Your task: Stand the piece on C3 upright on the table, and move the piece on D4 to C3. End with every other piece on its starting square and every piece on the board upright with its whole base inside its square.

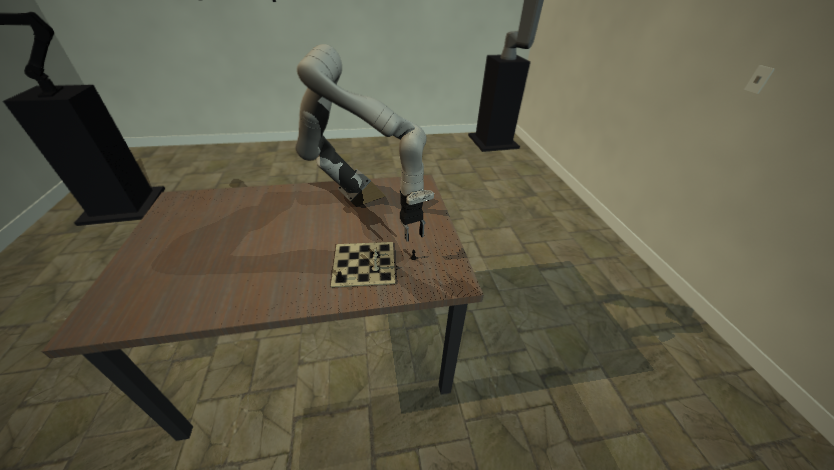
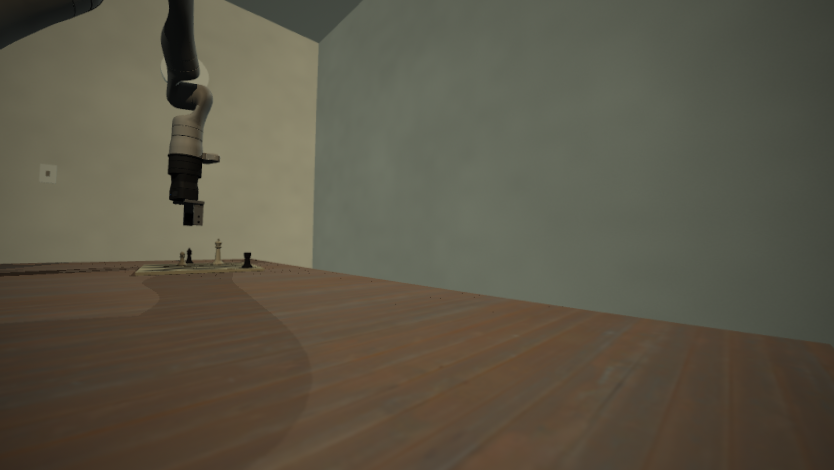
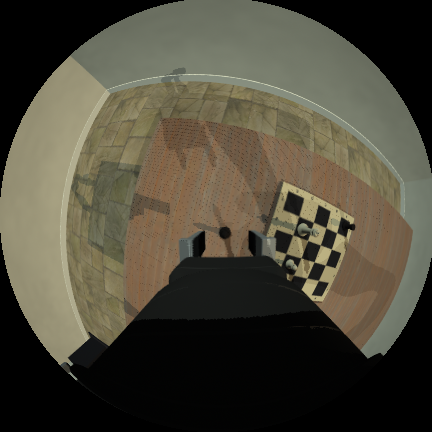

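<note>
A small black piece stands upright on the table, beside the chessboard. My gripper is open and empty, above this piece and clear of it. On the board a tall white king and a small white piece stand upright. A black rook stands at a corner square. I cannot read the square labels reliably.
The wooden table carries the board near its right end. The table's right edge lies beyond the small black piece. The arm's base is at the table's back edge. Two black pedestals with other arms stand on the floor behind.
</note>
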